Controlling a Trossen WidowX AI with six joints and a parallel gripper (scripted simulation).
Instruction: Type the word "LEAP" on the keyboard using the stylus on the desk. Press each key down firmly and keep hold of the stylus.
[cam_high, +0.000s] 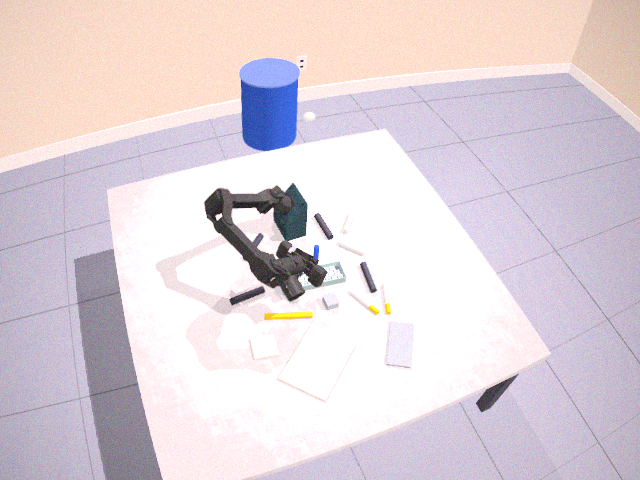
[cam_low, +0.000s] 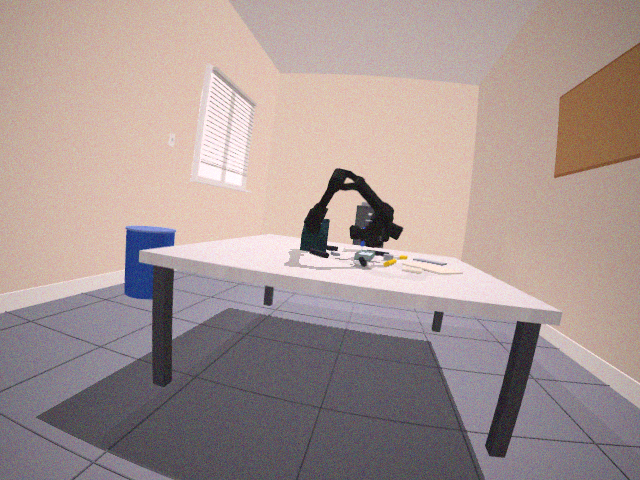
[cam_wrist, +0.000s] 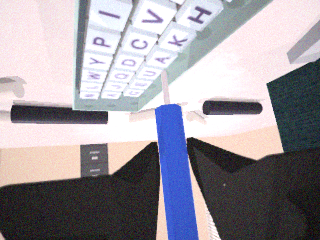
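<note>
My gripper tip is 13 cm short of the grey cube, 6 cm above it and 1 cm to the left of it. The rest, counted from my gripper tip: blue stylus: 1 cm below; grey slab: 37 cm ahead, 12 cm to the left, 7 cm below.
</note>
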